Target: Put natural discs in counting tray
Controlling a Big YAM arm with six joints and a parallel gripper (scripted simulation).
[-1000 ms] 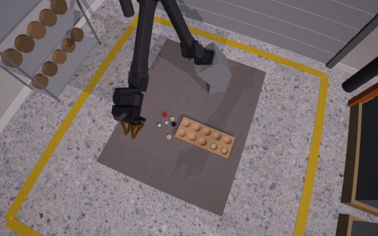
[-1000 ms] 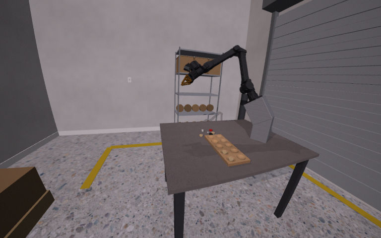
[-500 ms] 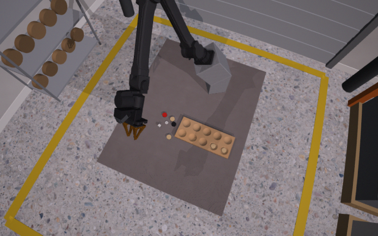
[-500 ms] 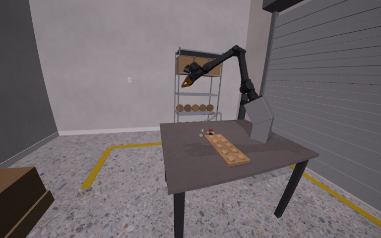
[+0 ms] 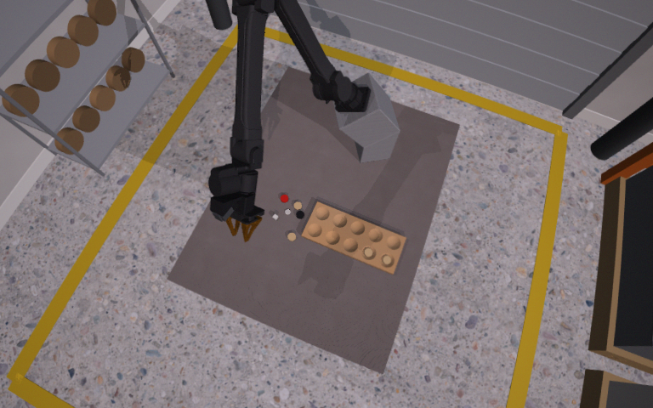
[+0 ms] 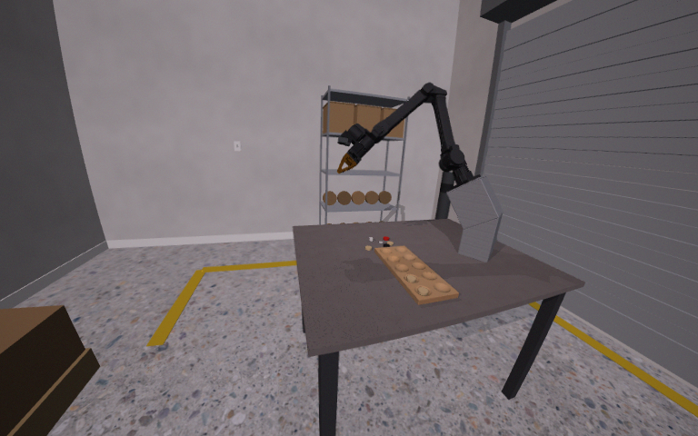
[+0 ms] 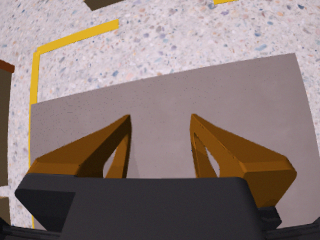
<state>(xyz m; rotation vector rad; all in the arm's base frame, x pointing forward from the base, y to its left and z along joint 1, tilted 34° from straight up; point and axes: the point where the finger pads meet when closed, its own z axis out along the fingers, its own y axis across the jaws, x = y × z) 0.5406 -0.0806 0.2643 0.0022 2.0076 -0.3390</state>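
Now: hand 22 cm past the black piece, 9 cm to the right of it and 35 cm above it. Round my hand: red piece: 27 cm behind, 1 cm to the left, 35 cm below; white cube: 19 cm behind, 35 cm below; white disc: 22 cm behind, 4 cm to the left, 35 cm below.
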